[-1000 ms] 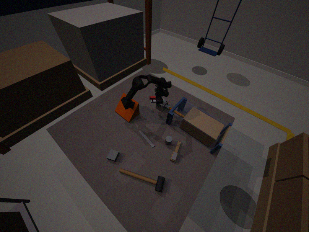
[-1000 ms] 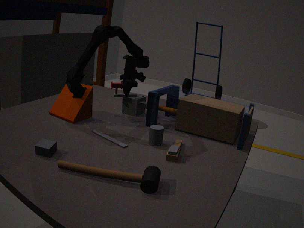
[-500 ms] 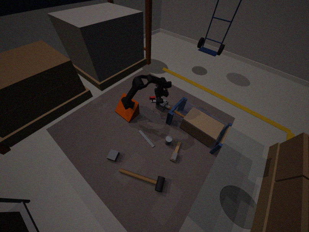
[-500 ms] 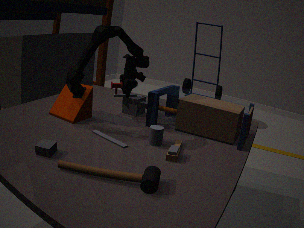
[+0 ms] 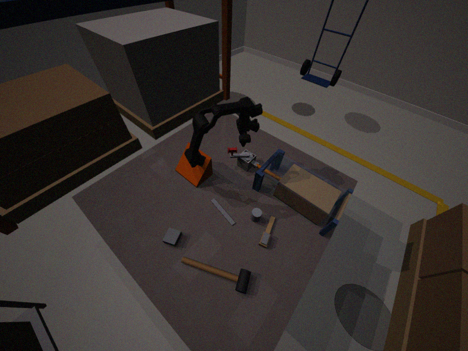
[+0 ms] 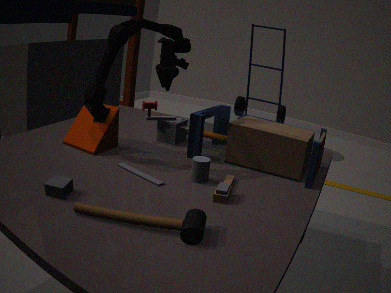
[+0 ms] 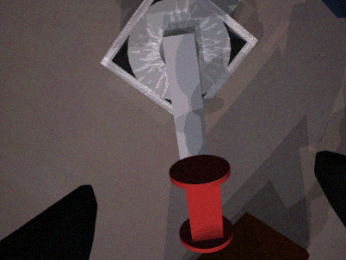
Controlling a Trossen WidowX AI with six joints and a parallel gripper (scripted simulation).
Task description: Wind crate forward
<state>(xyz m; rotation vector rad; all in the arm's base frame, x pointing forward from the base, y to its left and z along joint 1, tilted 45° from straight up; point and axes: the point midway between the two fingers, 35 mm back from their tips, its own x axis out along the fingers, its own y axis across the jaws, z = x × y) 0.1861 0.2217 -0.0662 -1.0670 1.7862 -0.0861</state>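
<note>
The red knob lies 4 cm behind my gripper tip, 4 cm to the right of it and 8 cm below it. Also, from my gripper tip: flat grey bar: 11 cm ahead, 36 cm to the right, 21 cm below; grey winch: 2 cm ahead, 2 cm to the left, 18 cm below; small wooden tool: 38 cm ahead, 33 cm to the right, 20 cm below.
</note>
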